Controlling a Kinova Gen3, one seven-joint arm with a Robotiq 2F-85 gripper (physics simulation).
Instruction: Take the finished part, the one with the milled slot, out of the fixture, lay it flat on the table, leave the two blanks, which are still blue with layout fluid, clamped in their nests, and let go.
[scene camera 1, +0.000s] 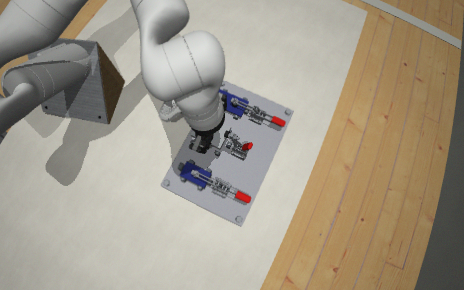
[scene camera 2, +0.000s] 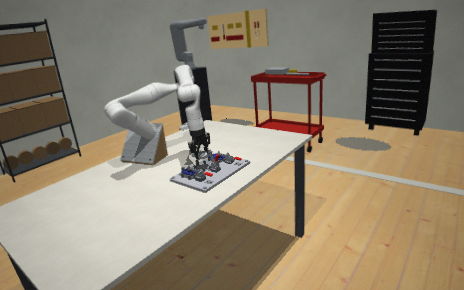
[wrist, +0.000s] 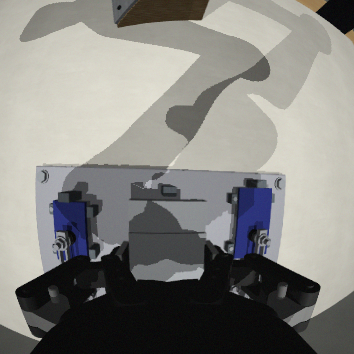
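Pixels of known places: gripper, between the fingertips: (scene camera 1: 213, 133) (scene camera 2: 202, 156) (wrist: 166, 251); arm's base, origin of its link: (scene camera 1: 76, 60) (scene camera 2: 150, 131).
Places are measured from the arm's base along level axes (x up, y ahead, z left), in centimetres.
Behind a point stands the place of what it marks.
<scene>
The finished part (wrist: 167, 216) {x -6.0, y 36.5, z -0.9 cm}, grey with a line across its top, is between my fingertips, raised above the middle nest of the fixture plate (scene camera 1: 257, 165) {x -14.0, y 52.9, z -2.0 cm} (scene camera 2: 227, 170) {x -14.0, y 52.6, z 2.1 cm} (wrist: 215, 182) {x -14.0, y 34.1, z 5.8 cm}. My gripper (scene camera 1: 202, 145) (scene camera 2: 200, 152) {x -7.8, y 40.0, z -0.8 cm} (wrist: 166, 251) {x -7.8, y 40.0, z -0.8 cm} is shut on it. Its underside is hidden. One blue blank (scene camera 1: 187, 171) {x -11.4, y 37.6, z -11.5 cm} (scene camera 2: 188, 172) {x -11.4, y 40.4, z -12.3 cm} (wrist: 70, 216) {x -11.4, y 37.9, z -11.0 cm} lies in its nest at the left in the wrist view. The other blue blank (scene camera 1: 235, 103) {x -10.2, y 41.0, z 10.0 cm} (scene camera 2: 218, 157) {x -12.3, y 40.9, z 9.8 cm} (wrist: 255, 210) lies in its nest at the right there. Clamp arms reach over both.
The middle clamp's red handle (scene camera 1: 247, 146) {x -5.6, y 48.9, z -0.9 cm} stands up beside my gripper. The outer clamps' red handles (scene camera 1: 243, 197) {x -9.4, y 53.0, z -11.6 cm} (scene camera 1: 278, 121) {x -10.4, y 53.3, z 10.2 cm} lie low. The arm's wedge-shaped base (scene camera 1: 111, 82) {x -8.6, y 6.7, z 1.1 cm} (scene camera 2: 161, 145) {x -7.6, y 6.8, z 0.9 cm} (wrist: 165, 12) {x -13.4, y 7.3, z -1.1 cm} stands behind the plate on the table (scene camera 1: 125, 225) {x -15.5, y 28.2, z -31.2 cm} (scene camera 2: 100, 220) {x -15.5, y 32.1, z -55.8 cm}.
</scene>
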